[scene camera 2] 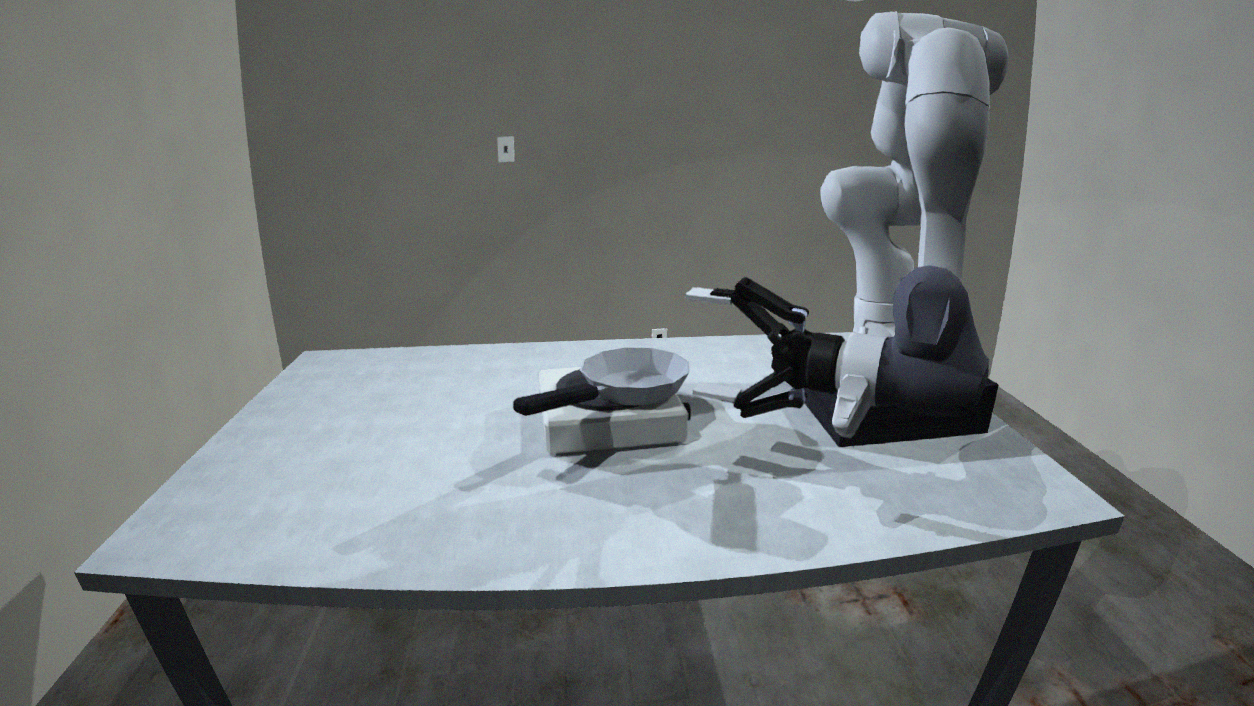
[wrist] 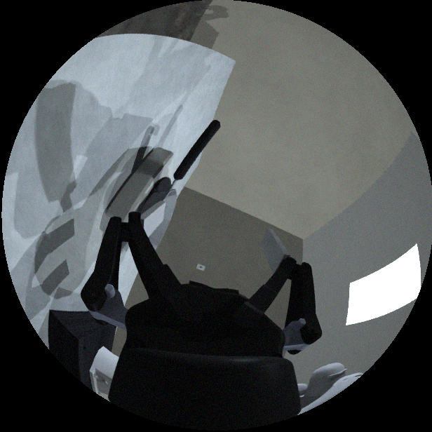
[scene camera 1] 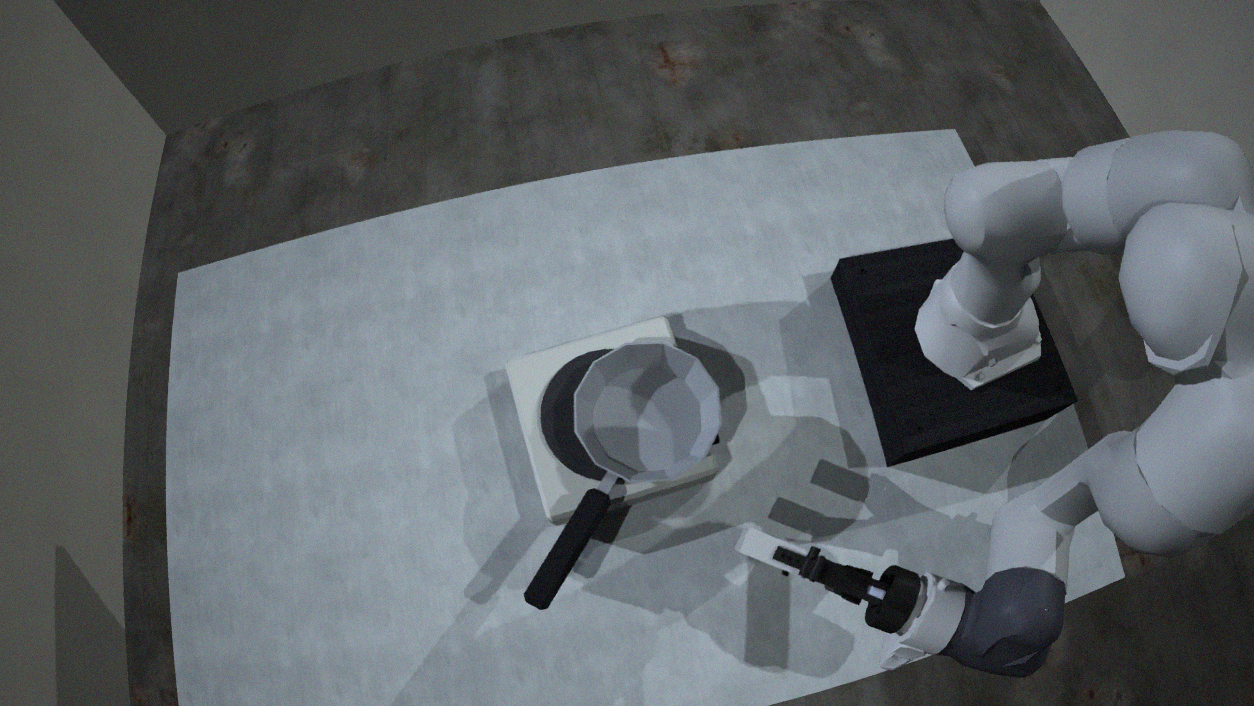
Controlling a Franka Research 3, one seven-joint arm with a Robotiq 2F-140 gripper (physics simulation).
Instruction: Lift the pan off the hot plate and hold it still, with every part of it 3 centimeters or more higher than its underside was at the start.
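Note:
The grey round pan (scene camera 1: 647, 412) (scene camera 2: 636, 377) sits upright on the hot plate (scene camera 1: 535, 456) (scene camera 2: 614, 431) (wrist: 132, 192), over its dark round burner. The pan's black handle (scene camera 1: 566, 548) (scene camera 2: 557, 399) (wrist: 199, 150) sticks out past the hot plate toward the table's front left. My gripper (scene camera 1: 759, 543) (scene camera 2: 712, 344) (wrist: 215, 224) is wide open with nothing between the fingers. It lies level, one finger above the other, pointing left. It is right of the pan and nearer the front edge, apart from both pan and handle. The pan's bowl is mostly hidden in the wrist view.
The table (scene camera 1: 289, 350) (scene camera 2: 289, 456) extends around the hot plate. The arm's black base block (scene camera 1: 965, 420) (scene camera 2: 912, 429) (wrist: 65, 330) stands at the table's right. The arm rises over it and bends down toward the front right. Shadows of the arm fall across the table's front.

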